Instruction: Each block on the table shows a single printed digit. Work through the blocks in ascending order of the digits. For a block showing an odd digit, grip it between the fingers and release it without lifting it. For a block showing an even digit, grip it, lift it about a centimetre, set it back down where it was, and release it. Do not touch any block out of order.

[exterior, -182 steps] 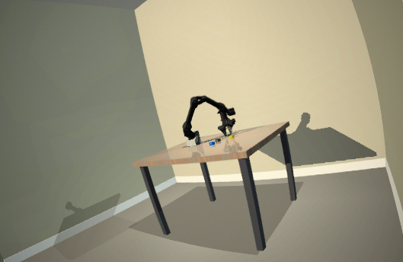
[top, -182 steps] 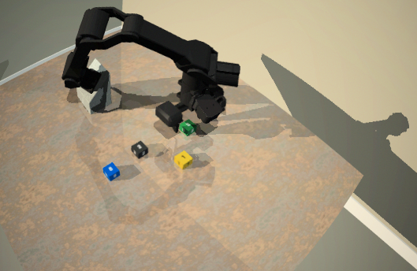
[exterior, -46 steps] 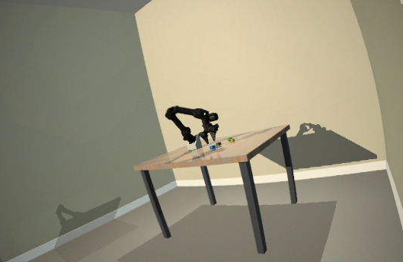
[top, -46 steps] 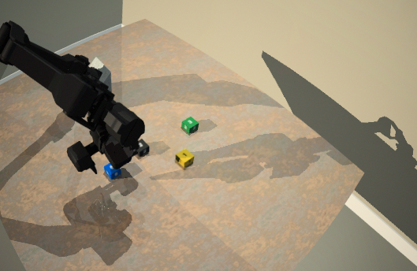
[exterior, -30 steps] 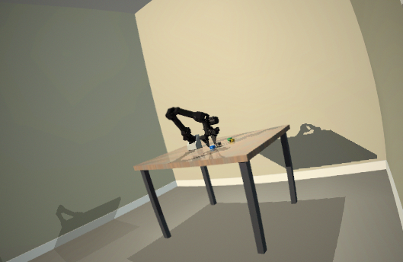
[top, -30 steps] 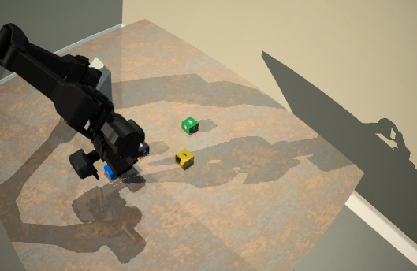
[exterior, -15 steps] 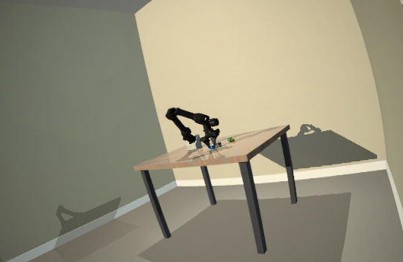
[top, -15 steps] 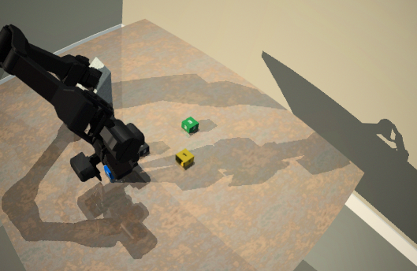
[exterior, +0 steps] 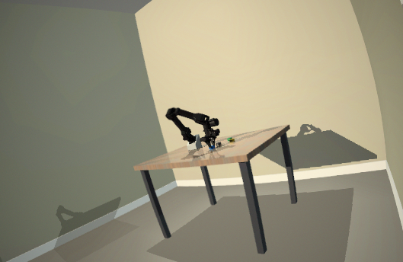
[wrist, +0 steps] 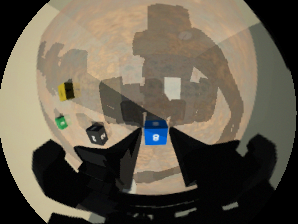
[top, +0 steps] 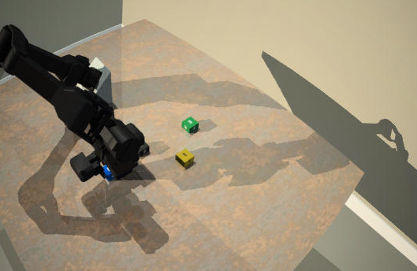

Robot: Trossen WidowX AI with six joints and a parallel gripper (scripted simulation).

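My gripper tip is now 11 cm to the right of the black block. The rest, counted from my gripper tip: yellow block: 10 cm ahead, 17 cm to the left; blue block: right at my gripper tip; green block: 3 cm ahead, 26 cm to the left.
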